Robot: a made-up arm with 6 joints. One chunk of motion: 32 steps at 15 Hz.
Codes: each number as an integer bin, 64 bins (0 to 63) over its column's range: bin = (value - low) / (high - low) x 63, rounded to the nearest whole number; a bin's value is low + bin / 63 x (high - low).
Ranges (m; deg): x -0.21..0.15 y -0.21..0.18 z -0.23..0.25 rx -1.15..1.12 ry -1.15..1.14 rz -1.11..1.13
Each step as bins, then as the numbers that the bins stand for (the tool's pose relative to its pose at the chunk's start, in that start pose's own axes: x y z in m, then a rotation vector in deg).
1 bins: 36 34 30 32 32 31
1 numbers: -0.0043 0.0005 -0.0014 0.00 0.01 -0.01
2 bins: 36 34 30 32 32 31
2 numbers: -0.0043 0.0005 -0.0014 0.00 0.01 -0.01
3 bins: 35 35 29 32 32 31
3 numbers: -0.0100 0.0067 -0.0090 0.00 0.01 -0.01
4 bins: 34 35 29 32 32 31
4 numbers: -0.0157 0.0067 -0.0090 0.00 0.01 -0.01
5 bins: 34 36 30 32 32 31
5 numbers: -0.0157 0.0129 -0.0014 0.00 0.01 -0.01
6 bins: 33 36 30 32 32 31
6 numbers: -0.0214 0.0129 -0.0014 0.00 0.01 -0.01
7 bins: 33 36 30 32 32 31
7 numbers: -0.0214 0.0129 -0.0014 0.00 0.01 -0.01
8 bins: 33 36 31 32 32 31
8 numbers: -0.0214 0.0129 0.0062 0.00 0.01 -0.01
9 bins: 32 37 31 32 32 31
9 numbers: -0.0271 0.0190 0.0062 0.00 0.01 -0.01
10 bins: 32 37 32 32 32 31
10 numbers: -0.0271 0.0190 0.0138 0.00 0.01 -0.01
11 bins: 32 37 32 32 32 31
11 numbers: -0.0271 0.0190 0.0138 0.00 0.01 -0.01
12 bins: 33 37 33 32 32 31
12 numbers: -0.0214 0.0190 0.0214 0.00 0.01 -0.01
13 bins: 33 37 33 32 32 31
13 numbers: -0.0214 0.0190 0.0214 0.00 0.01 -0.01
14 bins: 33 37 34 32 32 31
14 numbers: -0.0214 0.0190 0.0290 0.00 0.01 -0.01
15 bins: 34 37 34 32 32 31
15 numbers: -0.0157 0.0190 0.0290 0.00 0.01 -0.01
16 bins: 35 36 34 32 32 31
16 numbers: -0.0100 0.0129 0.0290 0.00 0.01 -0.01
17 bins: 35 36 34 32 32 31
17 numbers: -0.0100 0.0129 0.0290 0.00 0.01 -0.01
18 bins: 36 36 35 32 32 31
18 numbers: -0.0043 0.0129 0.0367 0.00 0.01 -0.01
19 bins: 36 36 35 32 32 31
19 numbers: -0.0043 0.0129 0.0367 0.00 0.01 -0.01
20 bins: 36 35 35 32 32 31
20 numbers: -0.0043 0.0067 0.0367 0.00 0.01 -0.01
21 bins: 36 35 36 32 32 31
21 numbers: -0.0043 0.0067 0.0443 0.00 0.01 -0.01
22 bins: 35 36 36 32 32 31
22 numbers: -0.0100 0.0129 0.0443 0.00 0.01 -0.01
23 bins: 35 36 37 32 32 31
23 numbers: -0.0100 0.0129 0.0519 0.00 0.01 -0.01
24 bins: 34 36 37 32 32 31
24 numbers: -0.0157 0.0129 0.0519 0.00 0.01 -0.01
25 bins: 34 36 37 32 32 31
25 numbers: -0.0157 0.0129 0.0519 0.00 0.01 -0.01
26 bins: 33 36 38 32 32 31
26 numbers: -0.0214 0.0129 0.0595 0.00 0.01 -0.01
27 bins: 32 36 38 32 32 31
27 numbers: -0.0271 0.0129 0.0595 0.00 0.01 -0.01
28 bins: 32 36 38 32 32 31
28 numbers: -0.0271 0.0129 0.0595 0.00 0.01 -0.01
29 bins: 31 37 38 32 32 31
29 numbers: -0.0329 0.0190 0.0595 0.00 0.01 -0.01
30 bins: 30 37 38 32 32 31
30 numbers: -0.0386 0.0190 0.0595 0.00 0.01 -0.01
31 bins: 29 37 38 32 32 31
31 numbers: -0.0443 0.0190 0.0595 0.00 0.01 -0.01
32 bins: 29 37 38 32 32 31
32 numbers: -0.0443 0.0190 0.0595 0.00 0.01 -0.01
